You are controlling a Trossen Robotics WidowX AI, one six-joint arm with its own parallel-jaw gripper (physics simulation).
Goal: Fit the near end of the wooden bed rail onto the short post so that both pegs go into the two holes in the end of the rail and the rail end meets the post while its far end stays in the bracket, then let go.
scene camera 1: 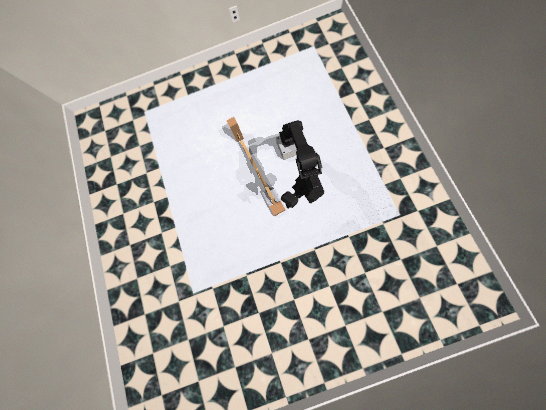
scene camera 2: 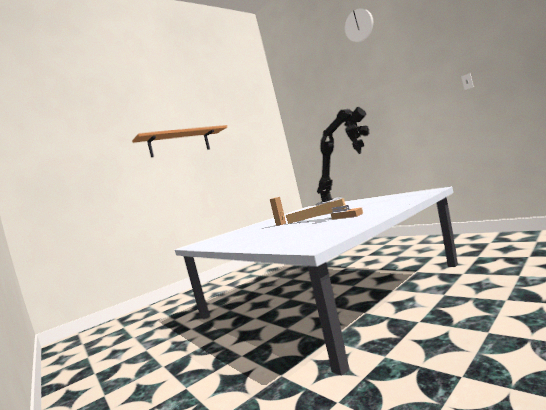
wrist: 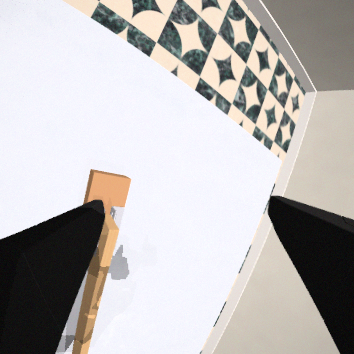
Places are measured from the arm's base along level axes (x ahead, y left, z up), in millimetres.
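Where they show: gripper, fingertip midpoint: (scene camera 2: 357, 149) (wrist: 187, 206); arm's base, origin of the base link: (scene camera 1: 287, 141) (scene camera 2: 327, 200).
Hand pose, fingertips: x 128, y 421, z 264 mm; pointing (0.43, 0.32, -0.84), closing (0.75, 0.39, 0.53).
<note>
Things, the pixels of their top centre, and the offset from my fingertips. "spot": a spot on its surface instead. Level surfaces: height alone.
- upright wooden post, surface spot: (scene camera 2: 277, 211) spot: 586 mm right, 173 mm ahead, 252 mm down
- low wooden block, middle of its top: (wrist: 104, 213) (scene camera 2: 346, 210) (scene camera 1: 273, 201) 109 mm right, 80 mm ahead, 308 mm down
- white table, its level: 343 mm down
The wooden bed rail (scene camera 1: 258, 171) (scene camera 2: 316, 211) (wrist: 107, 245) lies lengthwise between an upright wooden post (scene camera 1: 234, 128) (scene camera 2: 277, 211) and a low wooden block (scene camera 1: 277, 208) (scene camera 2: 347, 214) (wrist: 109, 186). In scene camera 2, a small gap shows between the rail and the upright post, and the rail's other end is beside the low block at the grey bracket (scene camera 2: 341, 208) (wrist: 115, 214). Pegs and holes are too small to make out. My gripper (scene camera 1: 289, 200) (scene camera 2: 359, 149) (wrist: 187, 206) is open and empty, high above the table near the low block. Its left finger hides part of the rail in the wrist view.
The white table (scene camera 1: 210, 240) (scene camera 2: 240, 246) (wrist: 175, 125) bears these parts and the black arm (scene camera 1: 307, 160) (scene camera 2: 326, 160). Its edge and the patterned floor show beyond. A wooden shelf (scene camera 2: 180, 133) and a round clock (scene camera 2: 359, 25) hang on the walls.
</note>
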